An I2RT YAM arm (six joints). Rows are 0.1 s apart.
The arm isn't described. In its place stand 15 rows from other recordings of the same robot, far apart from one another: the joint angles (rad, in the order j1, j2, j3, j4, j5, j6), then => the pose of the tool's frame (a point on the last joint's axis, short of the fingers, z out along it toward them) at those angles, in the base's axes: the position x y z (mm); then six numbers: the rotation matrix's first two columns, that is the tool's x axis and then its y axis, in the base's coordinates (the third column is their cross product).
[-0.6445, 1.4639, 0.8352, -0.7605, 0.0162, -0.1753] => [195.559, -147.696, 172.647, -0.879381, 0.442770, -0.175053, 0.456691, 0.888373, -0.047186]
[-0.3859, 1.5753, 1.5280, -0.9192, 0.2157, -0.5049] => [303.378, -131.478, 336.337, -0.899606, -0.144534, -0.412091, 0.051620, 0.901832, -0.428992]
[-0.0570, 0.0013, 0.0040, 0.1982, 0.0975, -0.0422] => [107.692, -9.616, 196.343, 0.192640, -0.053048, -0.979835, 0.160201, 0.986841, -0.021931]
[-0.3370, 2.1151, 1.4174, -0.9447, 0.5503, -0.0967] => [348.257, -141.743, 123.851, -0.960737, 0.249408, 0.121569, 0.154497, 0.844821, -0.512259]
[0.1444, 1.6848, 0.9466, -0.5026, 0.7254, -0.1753] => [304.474, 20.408, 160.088, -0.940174, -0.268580, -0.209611, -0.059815, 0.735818, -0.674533]
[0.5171, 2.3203, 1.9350, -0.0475, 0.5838, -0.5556] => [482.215, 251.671, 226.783, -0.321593, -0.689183, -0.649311, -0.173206, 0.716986, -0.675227]
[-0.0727, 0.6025, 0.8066, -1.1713, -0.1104, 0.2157] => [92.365, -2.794, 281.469, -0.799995, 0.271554, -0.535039, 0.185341, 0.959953, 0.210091]
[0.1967, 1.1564, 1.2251, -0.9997, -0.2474, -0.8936] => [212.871, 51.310, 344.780, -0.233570, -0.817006, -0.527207, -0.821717, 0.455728, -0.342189]
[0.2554, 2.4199, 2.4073, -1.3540, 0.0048, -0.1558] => [470.416, 122.650, 237.500, -0.896930, -0.394561, -0.199595, -0.395657, 0.917688, -0.036109]
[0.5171, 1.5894, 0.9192, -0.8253, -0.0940, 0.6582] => [226.457, 132.635, 163.165, -0.990533, 0.137258, -0.002258, 0.135997, 0.983408, 0.120058]
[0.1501, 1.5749, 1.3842, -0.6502, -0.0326, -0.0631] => [342.017, 52.900, 308.308, -0.724618, -0.173331, -0.666997, -0.217072, 0.975993, -0.017804]
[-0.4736, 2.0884, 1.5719, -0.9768, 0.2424, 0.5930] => [353.591, -190.818, 165.869, -0.479099, 0.855151, -0.197941, 0.876727, 0.455265, -0.155189]
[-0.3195, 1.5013, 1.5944, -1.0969, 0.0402, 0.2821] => [283.304, -95.234, 366.956, -0.676106, 0.516654, -0.525308, 0.544046, 0.830865, 0.116954]
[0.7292, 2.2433, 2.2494, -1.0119, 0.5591, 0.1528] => [374.149, 308.972, 293.524, -0.676215, -0.431153, -0.597361, -0.253069, 0.897460, -0.361278]
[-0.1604, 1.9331, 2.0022, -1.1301, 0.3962, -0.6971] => [398.574, -78.402, 343.880, -0.874571, -0.458469, -0.157900, -0.297665, 0.764670, -0.571555]
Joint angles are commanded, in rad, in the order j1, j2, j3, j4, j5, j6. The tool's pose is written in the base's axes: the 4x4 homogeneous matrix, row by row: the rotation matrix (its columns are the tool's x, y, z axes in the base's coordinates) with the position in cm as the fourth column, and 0 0 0 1 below. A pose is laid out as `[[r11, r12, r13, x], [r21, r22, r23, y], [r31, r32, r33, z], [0, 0, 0, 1]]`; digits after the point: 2 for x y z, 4 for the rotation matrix.
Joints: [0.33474, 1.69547, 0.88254, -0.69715, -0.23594, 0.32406]
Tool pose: [[-0.9997, -0.0153, -0.0211, 25.36], [-0.0199, 0.9705, 0.2402, 9.70], [0.0168, 0.2405, -0.9705, 13.03], [0, 0, 0, 1]]
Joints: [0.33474, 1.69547, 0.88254, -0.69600, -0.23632, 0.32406]
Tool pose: [[-0.9997, -0.0156, -0.0201, 25.37], [-0.0200, 0.9704, 0.2409, 9.71], [0.0158, 0.2412, -0.9703, 13.03], [0, 0, 0, 1]]
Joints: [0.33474, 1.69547, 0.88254, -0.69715, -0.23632, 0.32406]
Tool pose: [[-0.9997, -0.0153, -0.0212, 25.36], [-0.0200, 0.9704, 0.2405, 9.70], [0.0169, 0.2409, -0.9704, 13.03], [0, 0, 0, 1]]
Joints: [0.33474, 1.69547, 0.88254, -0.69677, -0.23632, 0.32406]
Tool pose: [[-0.9997, -0.0154, -0.0208, 25.36], [-0.0200, 0.9704, 0.2406, 9.70], [0.0165, 0.2410, -0.9704, 13.03], [0, 0, 0, 1]]
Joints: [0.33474, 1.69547, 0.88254, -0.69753, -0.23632, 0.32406]
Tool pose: [[-0.9997, -0.0152, -0.0215, 25.36], [-0.0199, 0.9705, 0.2404, 9.70], [0.0173, 0.2407, -0.9704, 13.03], [0, 0, 0, 1]]
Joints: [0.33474, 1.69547, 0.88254, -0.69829, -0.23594, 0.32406]
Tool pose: [[-0.9996, -0.0150, -0.0221, 25.35], [-0.0199, 0.9706, 0.2398, 9.70], [0.0179, 0.2402, -0.9706, 13.03], [0, 0, 0, 1]]
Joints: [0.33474, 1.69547, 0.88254, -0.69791, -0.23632, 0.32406]
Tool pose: [[-0.9996, -0.0151, -0.0219, 25.35], [-0.0199, 0.9705, 0.2403, 9.70], [0.0176, 0.2406, -0.9705, 13.03], [0, 0, 0, 1]]
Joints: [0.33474, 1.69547, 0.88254, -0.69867, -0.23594, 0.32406]
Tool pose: [[-0.9996, -0.0150, -0.0225, 25.35], [-0.0199, 0.9706, 0.2397, 9.70], [0.0182, 0.2400, -0.9706, 13.03], [0, 0, 0, 1]]
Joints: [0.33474, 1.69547, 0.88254, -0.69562, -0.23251, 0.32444]
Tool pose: [[-0.9997, -0.0153, -0.0185, 25.38], [-0.0193, 0.9712, 0.2375, 9.70], [0.0144, 0.2378, -0.9712, 13.03], [0, 0, 0, 1]]
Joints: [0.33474, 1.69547, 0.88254, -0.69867, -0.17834, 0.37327]
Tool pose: [[-0.9994, 0.0335, -0.0033, 25.41], [0.0323, 0.9819, 0.1867, 9.51], [0.0095, 0.1865, -0.9824, 12.99], [0, 0, 0, 1]]
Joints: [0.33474, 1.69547, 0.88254, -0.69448, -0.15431, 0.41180]
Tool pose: [[-0.9974, 0.0714, 0.0086, 25.48], [0.0718, 0.9836, 0.1657, 9.44], [0.0033, 0.1659, -0.9861, 12.98], [0, 0, 0, 1]]
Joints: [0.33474, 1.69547, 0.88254, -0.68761, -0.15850, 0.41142]
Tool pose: [[-0.9975, 0.0699, 0.0136, 25.55], [0.0712, 0.9825, 0.1718, 9.48], [-0.0014, 0.1724, -0.9850, 12.99], [0, 0, 0, 1]]
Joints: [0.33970, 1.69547, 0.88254, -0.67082, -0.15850, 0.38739]
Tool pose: [[-0.9989, 0.0382, 0.0283, 25.68], [0.0426, 0.9832, 0.1774, 9.67], [-0.0211, 0.1784, -0.9837, 13.00], [0, 0, 0, 1]]
